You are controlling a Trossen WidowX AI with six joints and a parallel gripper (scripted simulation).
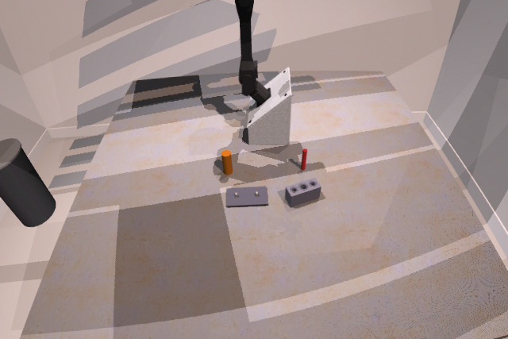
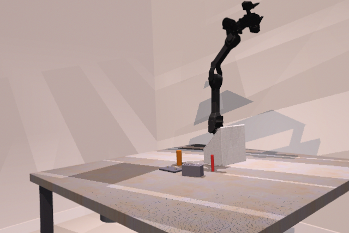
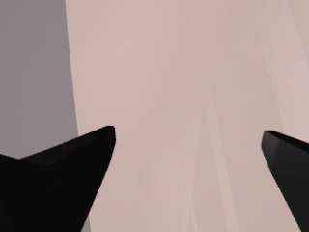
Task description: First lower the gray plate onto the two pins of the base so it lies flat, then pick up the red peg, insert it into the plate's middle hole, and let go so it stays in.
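My gripper tip is now 530 mm short of the gray plate, 60 mm to the left of it and 820 mm above it. Also, from my gripper tip: orange peg (420 mm ahead, 290 mm to the right, 820 mm below); red peg (410 mm ahead, 50 mm to the right, 820 mm below); flat base (530 mm ahead, 230 mm to the right, 850 mm below).
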